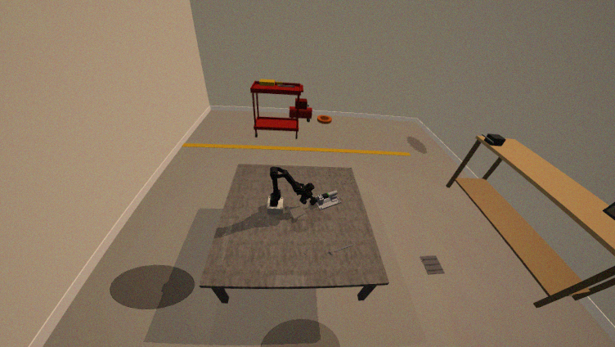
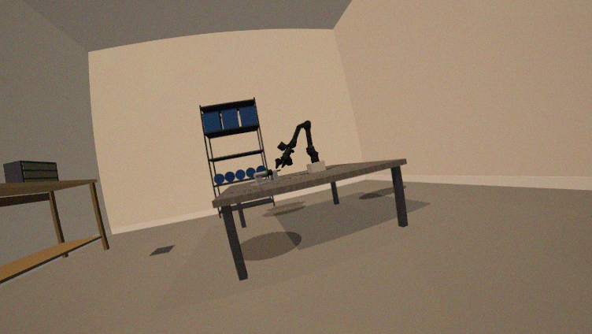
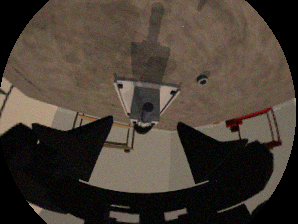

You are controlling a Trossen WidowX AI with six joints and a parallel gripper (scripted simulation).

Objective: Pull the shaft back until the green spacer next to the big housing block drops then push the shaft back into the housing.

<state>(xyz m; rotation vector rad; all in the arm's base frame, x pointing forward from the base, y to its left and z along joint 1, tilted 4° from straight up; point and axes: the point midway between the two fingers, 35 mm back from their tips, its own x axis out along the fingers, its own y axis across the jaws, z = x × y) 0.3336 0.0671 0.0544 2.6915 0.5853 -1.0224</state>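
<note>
Now: gripper tip 90 mm short of the shaft, 50 mm to the right of it and 20 mm above it. From my gripper tip the other things lie so: small grey object 90 mm to the left, 90 mm below, 60 mm behind; then green spacer 120 mm ahead, 60 mm to the left, 20 mm below.
</note>
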